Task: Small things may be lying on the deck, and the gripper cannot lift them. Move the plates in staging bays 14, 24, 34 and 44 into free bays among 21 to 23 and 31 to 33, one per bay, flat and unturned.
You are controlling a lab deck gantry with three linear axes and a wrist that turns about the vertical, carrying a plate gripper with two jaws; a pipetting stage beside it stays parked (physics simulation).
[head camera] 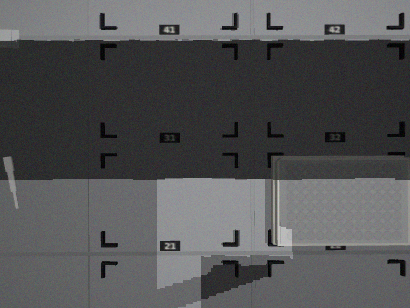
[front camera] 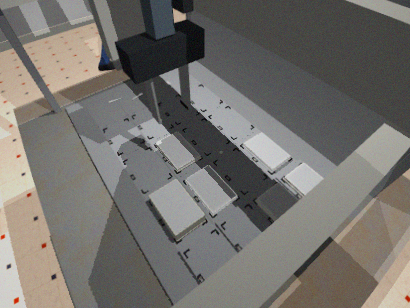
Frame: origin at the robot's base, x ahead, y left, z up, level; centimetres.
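Where they show: gripper, between the fingertips: [front camera: 171,112]; robot's base, origin of its link: [front camera: 103,130].
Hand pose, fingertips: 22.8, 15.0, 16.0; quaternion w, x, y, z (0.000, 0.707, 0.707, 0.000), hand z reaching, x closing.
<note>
Things, the pixels of their top centre, and the offset from my fingertips, as dx, dy, dz.
- pale plate, centre of its top: [head camera: 344,201] [front camera: 177,148] +0.0, +0.0, -14.6
- similar plate, centre of its top: [front camera: 210,187] +16.4, +0.0, -14.6
- taller pale block, centre of its top: [front camera: 175,204] +16.4, -10.7, -11.8
- small round disc, centre of its top: [front camera: 221,151] +8.2, +10.4, -15.6
My gripper [front camera: 172,113] is open and empty above the far part of the deck. It does not show in the head view. A pale plate [front camera: 176,151] [head camera: 345,205] lies flat in bay 22, unturned. A similar plate [front camera: 211,191] lies flat in bay 23. A dark, shaded plate [front camera: 276,201] lies in bay 34, partly behind the front beam. A white plate [front camera: 303,178] lies in bay 44. No plate shows in bays 14 and 24 in the front view. Bays 21, 31 and 32 show no plate.
A taller pale block [front camera: 177,207] stands in bay 13, beside the bay 23 plate. A white plate [front camera: 266,150] lies in bay 43. A small round disc [front camera: 221,152] lies on the dark strip near bays 32 and 33. A thick beam [front camera: 345,175] crosses the near side.
</note>
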